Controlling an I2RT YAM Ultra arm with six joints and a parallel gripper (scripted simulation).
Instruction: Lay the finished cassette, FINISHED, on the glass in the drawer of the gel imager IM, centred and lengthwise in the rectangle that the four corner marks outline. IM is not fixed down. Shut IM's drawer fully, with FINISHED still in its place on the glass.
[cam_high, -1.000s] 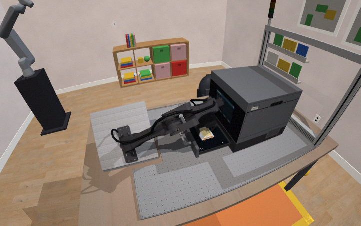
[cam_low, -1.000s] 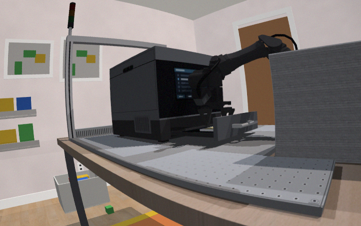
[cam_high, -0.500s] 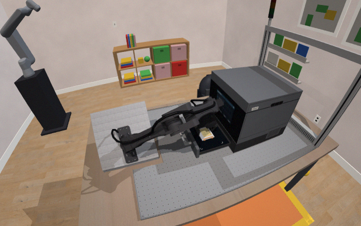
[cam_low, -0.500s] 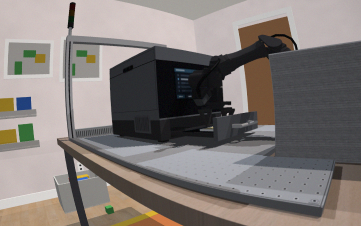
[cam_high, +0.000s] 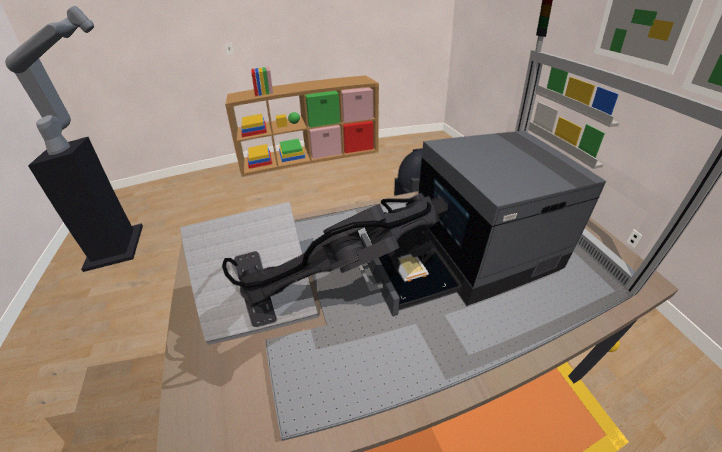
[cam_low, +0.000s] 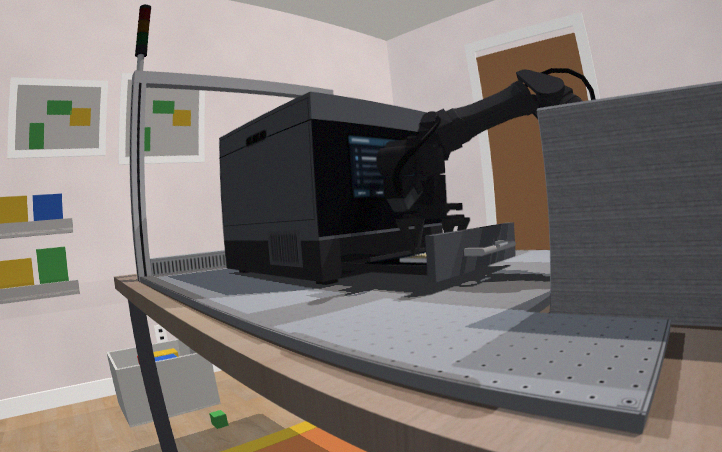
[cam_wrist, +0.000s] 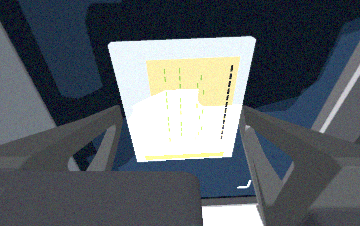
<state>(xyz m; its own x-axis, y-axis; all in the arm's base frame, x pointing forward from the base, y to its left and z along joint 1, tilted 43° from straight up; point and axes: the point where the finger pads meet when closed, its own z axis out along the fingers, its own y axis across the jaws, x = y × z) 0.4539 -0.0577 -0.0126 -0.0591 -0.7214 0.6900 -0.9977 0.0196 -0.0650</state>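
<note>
Now: hand 1 cm above the finished cassette. The rest, counted from my hand: drawer 1 cm ahead; metal frame post 73 cm ahead, 34 cm to the left, 23 cm above.
</note>
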